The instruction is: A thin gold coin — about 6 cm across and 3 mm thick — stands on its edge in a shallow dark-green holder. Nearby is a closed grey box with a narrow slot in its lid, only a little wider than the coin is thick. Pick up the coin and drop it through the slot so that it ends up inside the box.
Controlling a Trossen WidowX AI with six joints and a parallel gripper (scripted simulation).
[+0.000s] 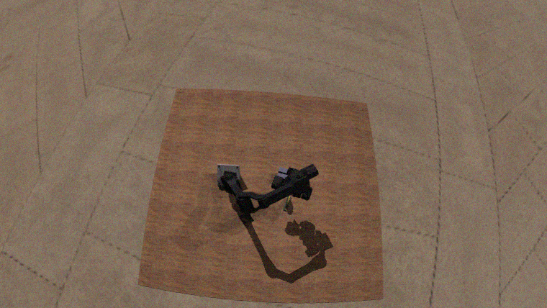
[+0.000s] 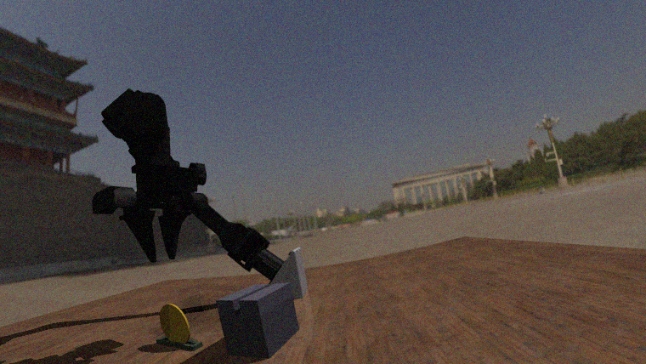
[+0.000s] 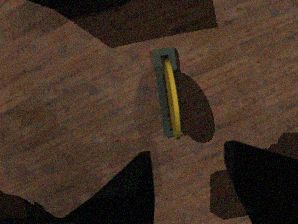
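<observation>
The gold coin lies 100 mm below my gripper tip.
</observation>
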